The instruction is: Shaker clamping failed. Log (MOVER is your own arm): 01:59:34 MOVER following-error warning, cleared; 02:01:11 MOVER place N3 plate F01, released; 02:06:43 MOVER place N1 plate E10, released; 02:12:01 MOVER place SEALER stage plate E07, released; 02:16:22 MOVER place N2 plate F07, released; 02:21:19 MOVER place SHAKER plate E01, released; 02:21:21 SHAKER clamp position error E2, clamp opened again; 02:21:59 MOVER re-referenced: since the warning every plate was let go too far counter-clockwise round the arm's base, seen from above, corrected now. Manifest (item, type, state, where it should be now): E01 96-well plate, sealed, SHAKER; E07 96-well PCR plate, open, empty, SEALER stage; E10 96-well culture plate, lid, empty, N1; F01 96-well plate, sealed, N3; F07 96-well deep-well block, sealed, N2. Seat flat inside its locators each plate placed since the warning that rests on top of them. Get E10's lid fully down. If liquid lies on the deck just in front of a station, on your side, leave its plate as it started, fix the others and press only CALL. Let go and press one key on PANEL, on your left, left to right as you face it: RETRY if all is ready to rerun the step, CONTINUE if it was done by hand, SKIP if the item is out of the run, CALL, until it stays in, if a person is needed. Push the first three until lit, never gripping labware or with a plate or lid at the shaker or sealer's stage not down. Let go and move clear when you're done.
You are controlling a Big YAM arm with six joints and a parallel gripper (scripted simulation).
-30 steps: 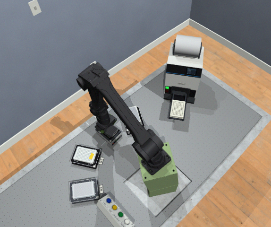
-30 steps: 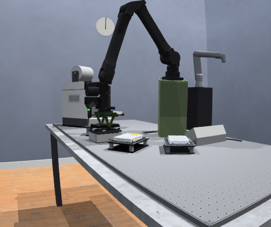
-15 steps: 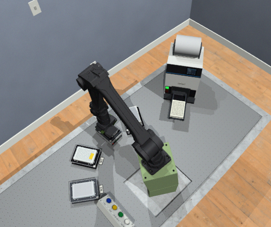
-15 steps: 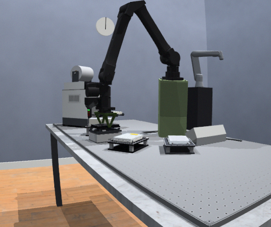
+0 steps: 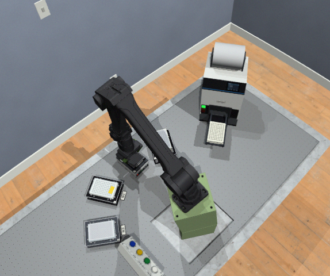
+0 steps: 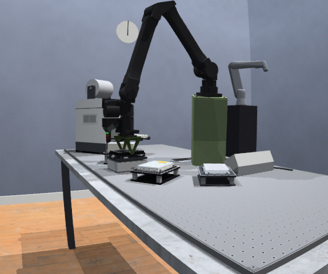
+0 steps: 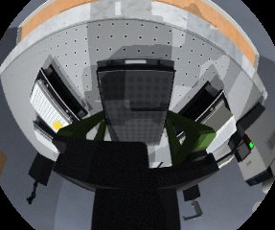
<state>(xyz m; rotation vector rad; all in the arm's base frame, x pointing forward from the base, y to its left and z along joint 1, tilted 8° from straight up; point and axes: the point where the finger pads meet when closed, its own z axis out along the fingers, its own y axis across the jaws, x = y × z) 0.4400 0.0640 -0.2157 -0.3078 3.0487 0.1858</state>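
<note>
Right now my hand is right at the dark sealed plate. From my hand the other things lie so: white deep-well block (18 cm to the right, 2 cm behind); film roll (64 cm to the right, 32 cm above).
</note>
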